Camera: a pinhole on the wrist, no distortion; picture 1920 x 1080 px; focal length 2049.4 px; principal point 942.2 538.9 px. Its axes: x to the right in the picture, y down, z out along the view. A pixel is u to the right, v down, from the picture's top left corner.
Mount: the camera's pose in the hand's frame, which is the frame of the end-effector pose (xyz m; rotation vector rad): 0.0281 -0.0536 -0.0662 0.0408 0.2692 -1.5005
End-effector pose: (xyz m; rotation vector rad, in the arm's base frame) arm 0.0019 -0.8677 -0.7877 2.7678 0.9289 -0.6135
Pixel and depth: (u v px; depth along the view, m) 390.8 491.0 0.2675
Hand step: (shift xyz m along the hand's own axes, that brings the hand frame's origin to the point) 0.0590 -0.0351 0.2085
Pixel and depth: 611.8 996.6 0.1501
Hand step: 0.0828 -0.0563 0.0795
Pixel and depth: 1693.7 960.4 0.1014
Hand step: 0.0658 -0.1079 0.0217
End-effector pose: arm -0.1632 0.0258 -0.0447 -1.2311 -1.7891 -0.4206
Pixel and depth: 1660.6 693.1 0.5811
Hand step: 0.1686 -0.3614 0.4501
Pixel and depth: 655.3 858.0 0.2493
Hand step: 0.1025 -0.0645 0.1772
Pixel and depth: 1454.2 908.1 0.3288
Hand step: 0.1401 -0.1928 0.2278
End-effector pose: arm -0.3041 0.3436 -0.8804 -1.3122 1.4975 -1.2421
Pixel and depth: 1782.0 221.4 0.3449
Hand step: 0.0341 -0.2623 0.2472
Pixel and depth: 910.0 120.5 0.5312
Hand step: 0.0010 -0.1559 0.4656
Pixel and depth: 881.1 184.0 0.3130
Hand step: 0.0215 -0.1088 0.2467
